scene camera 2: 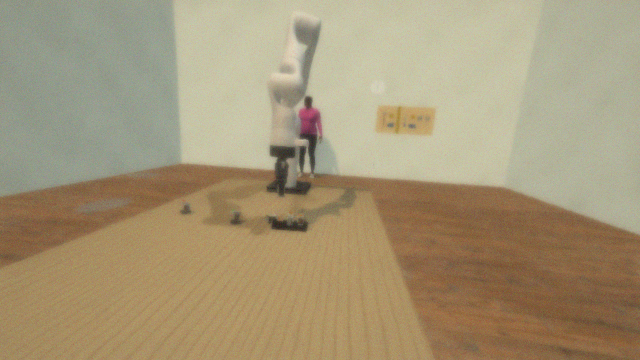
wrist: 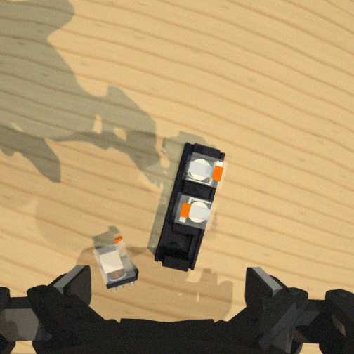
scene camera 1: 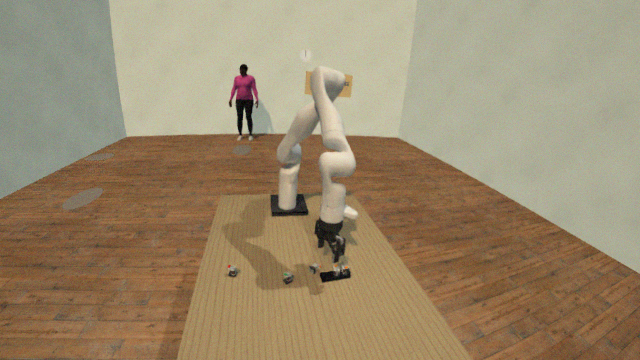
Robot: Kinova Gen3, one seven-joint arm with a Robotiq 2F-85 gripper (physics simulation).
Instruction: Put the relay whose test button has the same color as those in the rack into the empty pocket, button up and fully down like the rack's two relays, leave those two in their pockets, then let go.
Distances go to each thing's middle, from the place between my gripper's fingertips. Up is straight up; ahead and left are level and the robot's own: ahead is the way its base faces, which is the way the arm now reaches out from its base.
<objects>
The black rack (wrist: 178, 245) is 1 cm ahead of my hand, 4 cm to the left of it and 9 cm below it.
</objects>
